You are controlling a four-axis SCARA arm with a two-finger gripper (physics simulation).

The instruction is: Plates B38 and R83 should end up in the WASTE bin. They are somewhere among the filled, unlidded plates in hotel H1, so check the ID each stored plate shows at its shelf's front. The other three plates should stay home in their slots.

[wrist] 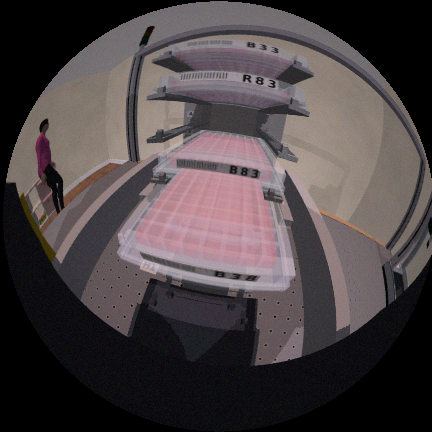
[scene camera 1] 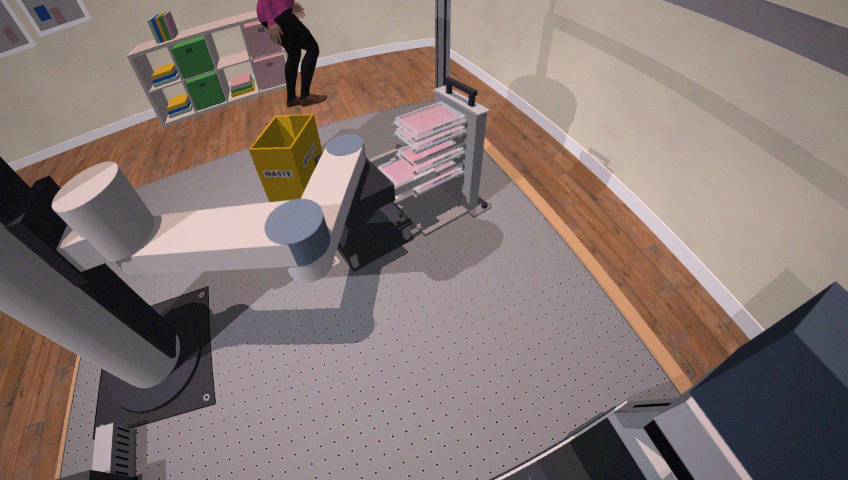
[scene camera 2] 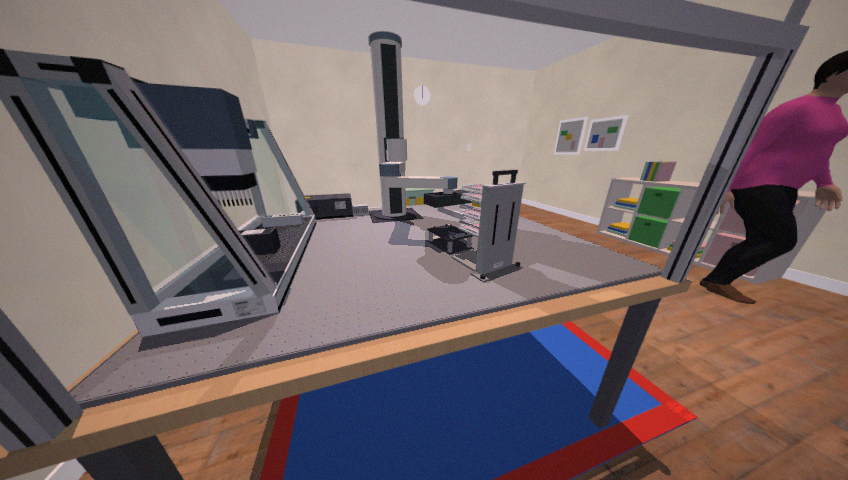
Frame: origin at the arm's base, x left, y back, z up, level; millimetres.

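Seen in the pictures: gripper, fingertip midpoint: (wrist: 222, 167) (scene camera 2: 475, 214); arm's base, link origin: (scene camera 1: 157, 359) (scene camera 2: 394, 216).
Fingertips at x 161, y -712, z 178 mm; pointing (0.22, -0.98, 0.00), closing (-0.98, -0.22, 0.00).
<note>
Pixels of each thing's top centre, then the offset from my fingertips to it. "*": a spot on its surface instead.
- plate B38, top centre: (wrist: 218, 182) (scene camera 1: 411, 165) dx -5, dy +22, dz -3 mm
- plate B83, top centre: (wrist: 227, 140) (scene camera 1: 430, 149) (scene camera 2: 481, 211) dx +8, dy -30, dz +17 mm
- plate R83, top centre: (wrist: 233, 88) (scene camera 1: 430, 127) (scene camera 2: 483, 195) dx +8, dy -29, dz +73 mm
- plate B33, top centre: (wrist: 236, 65) (scene camera 1: 430, 116) (scene camera 2: 484, 186) dx +8, dy -30, dz +101 mm
- further plate, top centre: (scene camera 1: 430, 168) (scene camera 2: 480, 227) dx +8, dy -30, dz -39 mm
- yellow WASTE bin, top centre: (scene camera 1: 282, 130) dx +232, dy +277, dz +35 mm
- large framed instrument, surface spot: (scene camera 2: 196, 136) * dx -691, dy -65, dz +236 mm
My gripper (scene camera 1: 382, 180) is shut on plate B38 (scene camera 1: 397, 170) (wrist: 207, 225), an unlidded pink-filled plate. B38 is level and juts out in front of hotel H1 (scene camera 1: 474, 160) (scene camera 2: 501, 237); how far its rear end overlaps the shelves is unclear. My fingertips are hidden in the wrist view. Behind and above it sits plate B83 (wrist: 220, 155). Above a pair of bare rails is plate R83 (wrist: 230, 90), with plate B33 (wrist: 235, 55) on top. A further plate (scene camera 1: 439, 179) lies low in the hotel, its ID unreadable. The yellow WASTE bin (scene camera 1: 267, 159) (wrist: 46, 243) stands left of the hotel.
A low black stand (scene camera 1: 395, 218) (scene camera 2: 450, 236) (wrist: 200, 310) is below the gripper, in front of the hotel. The arm column (scene camera 2: 386, 124) rises from the table. A large framed instrument (scene camera 2: 196, 136) stands at the other side. A person (scene camera 1: 297, 53) (scene camera 2: 779, 160) (wrist: 45, 155) is beyond the table.
</note>
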